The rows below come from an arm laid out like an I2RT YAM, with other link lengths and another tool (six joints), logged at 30 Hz.
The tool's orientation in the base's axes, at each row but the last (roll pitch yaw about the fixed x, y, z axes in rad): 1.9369, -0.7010, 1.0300; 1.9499, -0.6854, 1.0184; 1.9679, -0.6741, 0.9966; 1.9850, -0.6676, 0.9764; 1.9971, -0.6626, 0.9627; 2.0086, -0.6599, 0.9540; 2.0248, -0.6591, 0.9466
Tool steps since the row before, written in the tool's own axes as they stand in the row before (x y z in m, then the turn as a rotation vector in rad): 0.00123, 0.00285, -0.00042, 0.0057, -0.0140, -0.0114; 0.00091, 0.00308, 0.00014, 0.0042, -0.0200, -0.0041; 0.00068, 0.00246, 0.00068, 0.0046, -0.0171, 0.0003; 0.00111, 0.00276, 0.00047, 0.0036, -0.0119, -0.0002; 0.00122, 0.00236, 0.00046, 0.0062, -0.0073, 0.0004; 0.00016, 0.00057, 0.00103, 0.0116, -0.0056, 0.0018; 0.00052, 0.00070, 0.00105, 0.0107, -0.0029, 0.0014
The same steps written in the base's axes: 0.00009, -0.00107, 0.00294, -0.0082, 0.0168, -0.0032; 0.00052, -0.00158, 0.00275, -0.0022, 0.0178, -0.0106; 0.00093, -0.00146, 0.00199, 0.0020, 0.0148, -0.0095; 0.00095, -0.00134, 0.00252, 0.0012, 0.0107, -0.0063; 0.00101, -0.00100, 0.00229, 0.0030, 0.0090, -0.0016; 0.00100, -0.00062, 0.00016, 0.0068, 0.0108, 0.0025; 0.00119, -0.00048, 0.00045, 0.0061, 0.0085, 0.0040
